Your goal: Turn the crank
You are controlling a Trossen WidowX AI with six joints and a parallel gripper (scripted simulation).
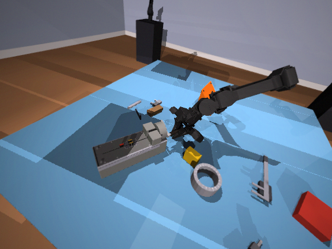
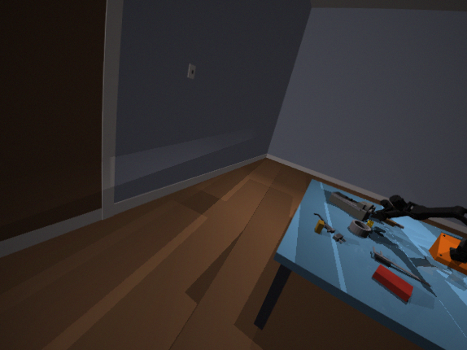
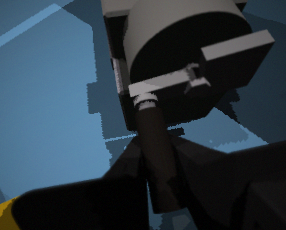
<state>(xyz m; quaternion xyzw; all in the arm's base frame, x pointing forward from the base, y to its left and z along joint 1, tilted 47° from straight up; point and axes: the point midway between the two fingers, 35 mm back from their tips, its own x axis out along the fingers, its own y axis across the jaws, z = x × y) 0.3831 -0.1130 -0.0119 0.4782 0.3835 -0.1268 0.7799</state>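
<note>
My gripper tip is 30 mm short of the yellow block, 110 mm to the right of it and 30 mm above it. Round my gripper tip: dark crank handle 10 mm behind, 10 mm to the left, 20 mm above; red pointer 150 mm ahead, 140 mm to the right, 20 mm above; brown block 170 mm behind, 160 mm to the right, 40 mm below.
</note>
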